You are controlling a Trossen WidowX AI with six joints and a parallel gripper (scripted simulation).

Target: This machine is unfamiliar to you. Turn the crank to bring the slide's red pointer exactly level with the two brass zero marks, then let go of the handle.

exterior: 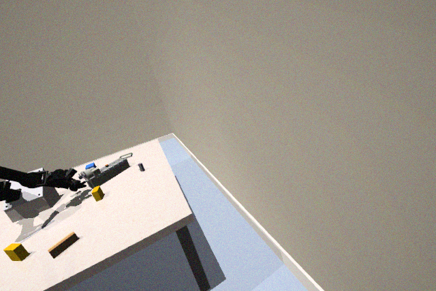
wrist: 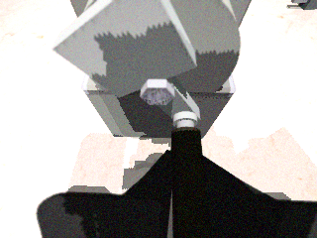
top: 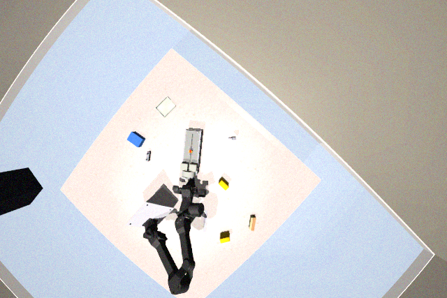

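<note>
My gripper tip is now 4 cm below the crank and 1 cm past it. Round my gripper tip: blue block 42 cm to the left, 11 cm behind, 2 cm below; then dark brown crank handle 3 cm above, 1 cm to the right, 1 cm behind; then red pointer 12 cm to the left, 12 cm ahead, 4 cm above.
</note>
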